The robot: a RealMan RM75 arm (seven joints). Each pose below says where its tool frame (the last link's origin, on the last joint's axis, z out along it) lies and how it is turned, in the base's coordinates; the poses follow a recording.
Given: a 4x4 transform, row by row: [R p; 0 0 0 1], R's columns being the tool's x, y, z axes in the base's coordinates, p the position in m. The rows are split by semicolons.
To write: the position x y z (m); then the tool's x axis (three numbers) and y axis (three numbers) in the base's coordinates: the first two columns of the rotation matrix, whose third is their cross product. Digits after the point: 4 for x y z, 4 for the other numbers.
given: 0.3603 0.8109 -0.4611 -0.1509; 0.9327 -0.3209 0.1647 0.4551; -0.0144 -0.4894 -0.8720 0.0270; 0 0 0 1
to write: -0.1509 0.4551 0.0270 0.3603 0.9327 -0.0144 0.8109 -0.3209 -0.4894
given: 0.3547 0.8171 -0.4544 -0.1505; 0.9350 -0.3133 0.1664 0.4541; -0.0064 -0.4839 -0.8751 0.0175; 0 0 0 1
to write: -0.1505 0.4541 0.0175 0.3547 0.9350 -0.0064 0.8171 -0.3133 -0.4839
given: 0.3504 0.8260 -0.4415 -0.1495; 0.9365 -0.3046 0.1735 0.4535; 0.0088 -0.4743 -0.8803 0.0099; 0 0 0 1
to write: -0.1495 0.4535 0.0099 0.3504 0.9365 0.0088 0.8260 -0.3046 -0.4743
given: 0.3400 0.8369 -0.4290 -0.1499; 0.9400 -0.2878 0.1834 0.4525; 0.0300 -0.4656 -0.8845 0.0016; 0 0 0 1
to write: -0.1499 0.4525 0.0016 0.3400 0.9400 0.0300 0.8369 -0.2878 -0.4656
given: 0.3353 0.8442 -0.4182 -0.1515; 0.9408 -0.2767 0.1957 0.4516; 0.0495 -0.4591 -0.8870 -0.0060; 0 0 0 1
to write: -0.1515 0.4516 -0.0060 0.3353 0.9408 0.0495 0.8442 -0.2767 -0.4591
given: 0.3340 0.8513 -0.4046 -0.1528; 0.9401 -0.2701 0.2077 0.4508; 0.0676 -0.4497 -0.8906 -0.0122; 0 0 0 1
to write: -0.1528 0.4508 -0.0122 0.3340 0.9401 0.0676 0.8513 -0.2701 -0.4497
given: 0.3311 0.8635 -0.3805 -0.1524; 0.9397 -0.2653 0.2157 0.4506; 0.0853 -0.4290 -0.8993 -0.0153; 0 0 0 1
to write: -0.1524 0.4506 -0.0153 0.3311 0.9397 0.0853 0.8635 -0.2653 -0.4290
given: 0.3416 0.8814 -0.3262 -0.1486; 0.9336 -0.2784 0.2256 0.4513; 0.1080 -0.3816 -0.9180 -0.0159; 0 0 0 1
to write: -0.1486 0.4513 -0.0159 0.3416 0.9336 0.1080 0.8814 -0.2784 -0.3816
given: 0.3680 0.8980 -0.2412 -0.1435; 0.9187 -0.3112 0.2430 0.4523; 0.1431 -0.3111 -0.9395 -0.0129; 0 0 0 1
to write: -0.1435 0.4523 -0.0129 0.3680 0.9187 0.1431 0.8980 -0.3112 -0.3111
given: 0.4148 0.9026 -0.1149 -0.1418; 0.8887 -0.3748 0.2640 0.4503; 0.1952 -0.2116 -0.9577 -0.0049; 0 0 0 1
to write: -0.1418 0.4503 -0.0049 0.4148 0.8887 0.1952 0.9026 -0.3748 -0.2116
